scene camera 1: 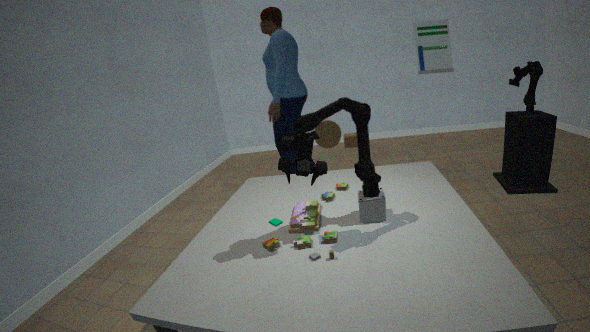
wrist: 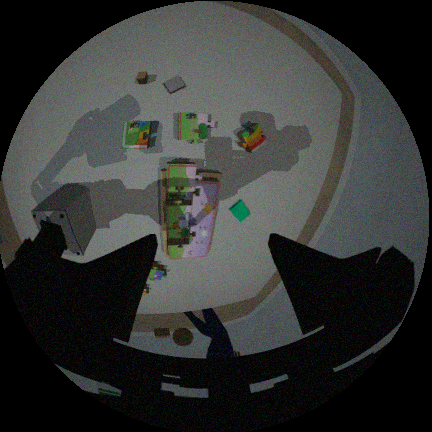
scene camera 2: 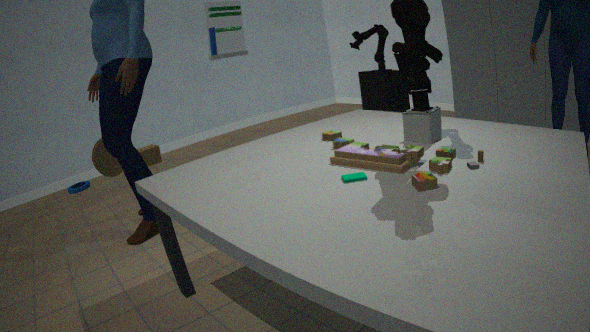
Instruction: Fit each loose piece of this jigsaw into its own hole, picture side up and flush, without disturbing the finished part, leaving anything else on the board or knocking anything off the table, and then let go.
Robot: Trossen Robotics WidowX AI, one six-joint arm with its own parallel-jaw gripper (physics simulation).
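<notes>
The jigsaw board (scene camera 1: 295,231) (scene camera 2: 367,165) (wrist: 163,215) holds a lilac-and-green picture with dark gaps. A green-and-pink piece (wrist: 181,175) at its near end reaches over the rim; I cannot tell if it is flush. Loose pieces, picture side up: a rainbow piece (scene camera 1: 271,243) (scene camera 2: 424,180) (wrist: 251,137), a tree piece (scene camera 1: 302,242) (scene camera 2: 440,164) (wrist: 189,128), a green-and-orange piece (scene camera 1: 329,236) (scene camera 2: 446,151) (wrist: 136,134), and two beyond the board, one bluish (scene camera 1: 327,195) (scene camera 2: 343,142) (wrist: 158,273), one orange (scene camera 1: 341,186) (scene camera 2: 331,135). My gripper (scene camera 1: 301,183) (wrist: 213,239) is open and empty, high above the board.
A green tile (scene camera 1: 275,221) (scene camera 2: 354,177) (wrist: 240,210) lies beside the board. A grey tile (scene camera 1: 314,256) (scene camera 2: 473,165) (wrist: 174,84) and a small brown block (scene camera 1: 331,255) (scene camera 2: 480,156) (wrist: 142,77) stand beyond the loose pieces. A person (scene camera 1: 285,65) (scene camera 2: 122,60) stands behind the table.
</notes>
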